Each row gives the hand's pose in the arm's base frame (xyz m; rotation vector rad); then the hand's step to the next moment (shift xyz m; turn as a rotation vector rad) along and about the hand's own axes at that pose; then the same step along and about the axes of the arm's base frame.
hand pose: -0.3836 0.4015 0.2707 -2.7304 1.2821 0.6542
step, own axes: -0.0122 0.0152 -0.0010 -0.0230 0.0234 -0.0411
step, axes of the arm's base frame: -0.0179 -0.0013 0.0077 -0.0160 -0.0079 0.0495
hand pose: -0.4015 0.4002 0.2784 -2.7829 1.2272 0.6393
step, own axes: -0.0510 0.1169 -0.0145 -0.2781 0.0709 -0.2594
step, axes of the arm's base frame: -0.1091 -0.0475 0.0482 -0.1264 0.0960 0.3528
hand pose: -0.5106 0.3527 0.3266 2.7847 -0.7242 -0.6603
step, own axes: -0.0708 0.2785 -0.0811 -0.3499 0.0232 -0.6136
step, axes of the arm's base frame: -0.1337 -0.1993 0.1777 0.0018 0.1975 0.6786
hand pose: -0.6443 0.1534 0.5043 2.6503 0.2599 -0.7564
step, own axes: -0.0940 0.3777 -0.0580 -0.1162 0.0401 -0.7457
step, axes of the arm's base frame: 0.0517 -0.3291 0.2095 0.2646 0.2520 0.6615
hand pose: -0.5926 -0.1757 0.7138 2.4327 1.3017 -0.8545
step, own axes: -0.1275 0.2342 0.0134 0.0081 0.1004 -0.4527
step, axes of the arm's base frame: 0.1327 -0.2253 0.0542 0.2568 0.1627 0.3502
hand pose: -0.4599 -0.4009 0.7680 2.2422 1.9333 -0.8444
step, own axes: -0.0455 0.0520 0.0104 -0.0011 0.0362 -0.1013
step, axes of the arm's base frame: 0.0419 -0.0558 -0.0044 0.0701 0.0309 0.0756
